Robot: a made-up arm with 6 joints.
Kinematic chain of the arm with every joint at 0, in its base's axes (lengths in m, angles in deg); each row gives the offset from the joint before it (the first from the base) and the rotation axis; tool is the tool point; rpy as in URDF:
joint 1: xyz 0 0 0.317 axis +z
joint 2: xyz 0 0 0 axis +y
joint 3: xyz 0.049 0 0.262 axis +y
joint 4: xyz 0.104 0 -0.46 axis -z
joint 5: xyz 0 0 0 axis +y
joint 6: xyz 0.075 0 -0.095 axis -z
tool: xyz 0 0 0 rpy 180 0 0
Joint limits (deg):
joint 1: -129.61..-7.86
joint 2: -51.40..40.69
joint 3: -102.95..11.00
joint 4: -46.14..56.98
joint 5: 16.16..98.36
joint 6: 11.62..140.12
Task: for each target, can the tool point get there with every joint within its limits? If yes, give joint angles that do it. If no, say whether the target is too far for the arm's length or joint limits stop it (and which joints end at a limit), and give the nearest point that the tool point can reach.
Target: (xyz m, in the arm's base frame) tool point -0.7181 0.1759 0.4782
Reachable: no: joint limits stop it (at a limit: joint 1, joint 2, joint 4, joint 5) | nearest point -0.2785 -0.2179 0.4763 | short by 0.590 m
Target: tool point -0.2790 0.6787 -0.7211
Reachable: no: too far | nearest point -0.0597 0.1452 0.0168 | short by 0.937 m
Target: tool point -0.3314 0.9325 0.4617
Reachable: no: too far | nearest point -0.0675 0.1899 0.1602 | short by 0.844 m
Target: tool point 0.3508 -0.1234 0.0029
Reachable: yes | joints -17.86 27.28 -44.77 -8.85 70.19 77.00
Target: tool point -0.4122 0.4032 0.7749
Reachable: no: joint limits stop it (at a limit: joint 1, joint 2, joint 4, joint 5) | nearest point -0.0943 0.0047 0.9863 | short by 0.552 m
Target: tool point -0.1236 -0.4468 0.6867
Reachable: yes | joints -110.35 -29.14 -68.43 33.30 74.73 45.55
